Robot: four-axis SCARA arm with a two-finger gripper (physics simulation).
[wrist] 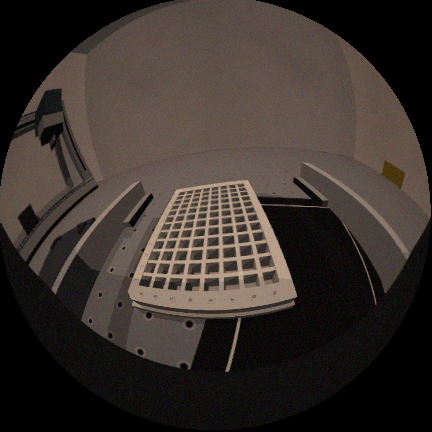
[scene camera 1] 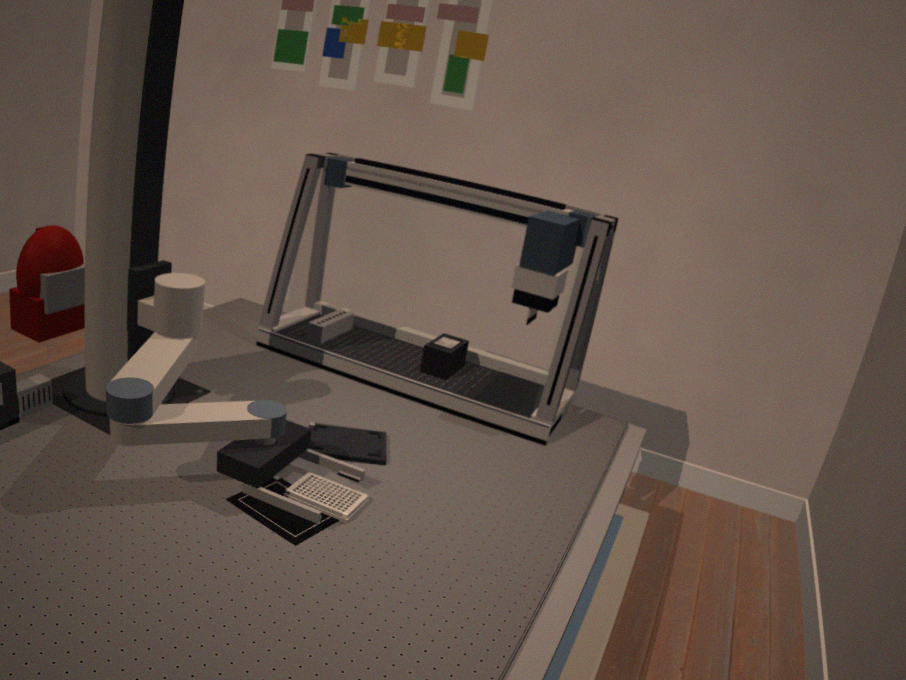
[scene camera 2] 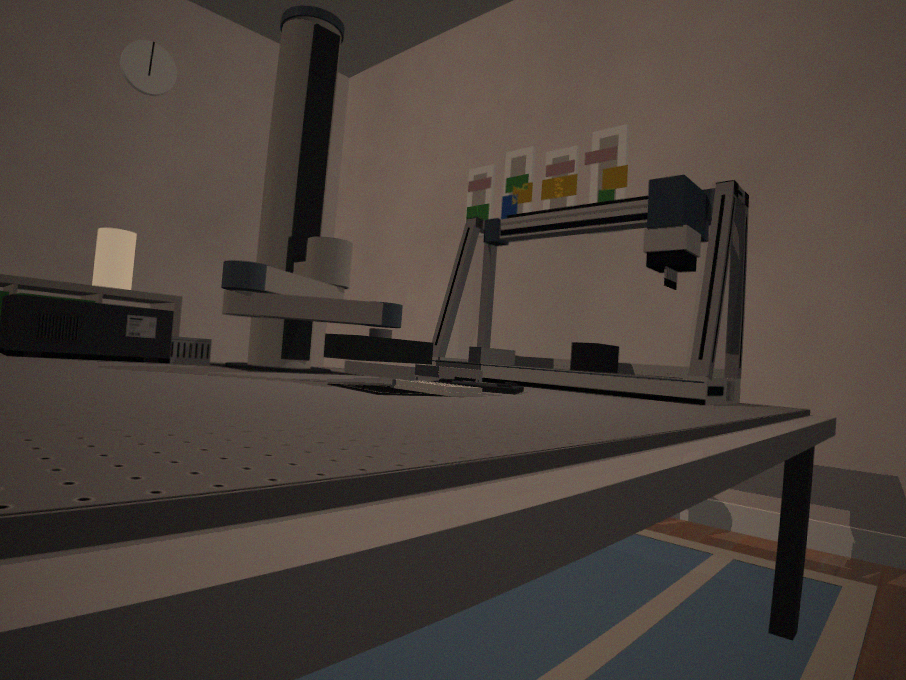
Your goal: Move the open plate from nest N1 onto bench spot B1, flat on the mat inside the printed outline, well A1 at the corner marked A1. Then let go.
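Frame: origin at the arm's base, x back, y right, z up, level; metres.
Seen in the pictures: gripper, between the fingertips: (wrist: 221, 176) (scene camera 1: 342, 495) (scene camera 2: 449, 374).
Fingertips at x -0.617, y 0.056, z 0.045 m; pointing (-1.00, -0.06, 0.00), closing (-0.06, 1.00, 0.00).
Observation:
Offsets run from my fingertips to a thing's top centre. "spot": to the spot under its first point. Level surfaces: height alone.
The open plate @(dx +0.037, dy -0.012, dz -0.015 m) (scene camera 1: 327, 494) (scene camera 2: 439, 387) (wrist: 215, 240), pale with a grid of wells, lies low at the black mat @(dz -0.030 m) (scene camera 1: 292, 532) (wrist: 320, 250), off to one side of it. In the wrist view it overlaps the mat's left part and extends past that edge over the perforated bench. The printed outline @(spot: dx +0.115, dy +0.005, dz -0.030 m) (wrist: 233, 345) runs under it, with much of the outlined area bare at its right. The row letters are too blurred to read; the A1 corner mark does not show. My gripper (scene camera 1: 341, 495) (wrist: 221, 176) is open, its fingers apart from the plate on both sides and somewhat above it.
A dark, flat nest-like tray @(dx +0.111, dy -0.208, dz -0.014 m) (scene camera 1: 351, 443) (wrist: 72, 257) lies beside the plate, on the gantry side. The gantry frame @(spot: dx +0.034, dy -0.505, dz -0.018 m) (scene camera 1: 439, 404) (scene camera 2: 600, 385) stands behind, with a black block @(spot: dx +0.066, dy -0.571, dz +0.074 m) (scene camera 1: 444, 356) (scene camera 2: 594, 357) on its deck. The bench edge (scene camera 1: 585, 541) is at the right.

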